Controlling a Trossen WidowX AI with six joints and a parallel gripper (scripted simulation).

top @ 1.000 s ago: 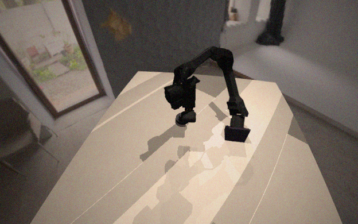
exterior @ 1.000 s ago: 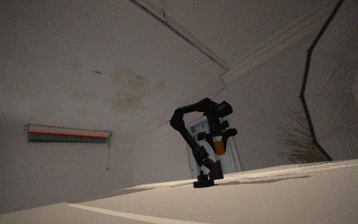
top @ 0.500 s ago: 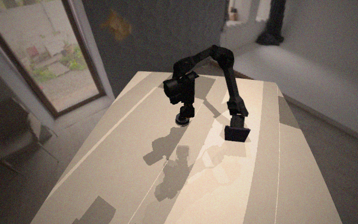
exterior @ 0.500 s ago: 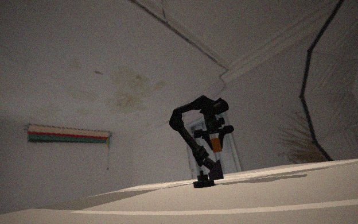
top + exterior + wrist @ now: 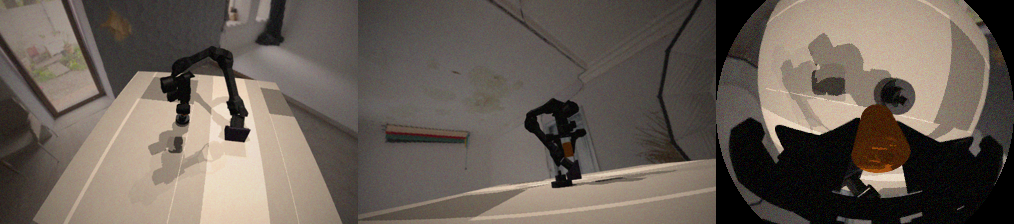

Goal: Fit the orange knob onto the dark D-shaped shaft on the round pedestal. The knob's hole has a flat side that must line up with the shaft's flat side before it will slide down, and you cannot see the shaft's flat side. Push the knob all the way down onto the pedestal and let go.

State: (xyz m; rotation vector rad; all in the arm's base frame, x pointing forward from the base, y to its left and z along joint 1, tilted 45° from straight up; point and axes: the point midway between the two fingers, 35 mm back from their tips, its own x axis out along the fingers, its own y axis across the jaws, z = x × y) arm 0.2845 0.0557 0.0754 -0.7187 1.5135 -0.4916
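The round dark pedestal is 9 cm below my gripper tip, 5 cm to the right of it and 2 cm ahead of it. From my gripper tip the other things lie so: orange knob 2 cm above.
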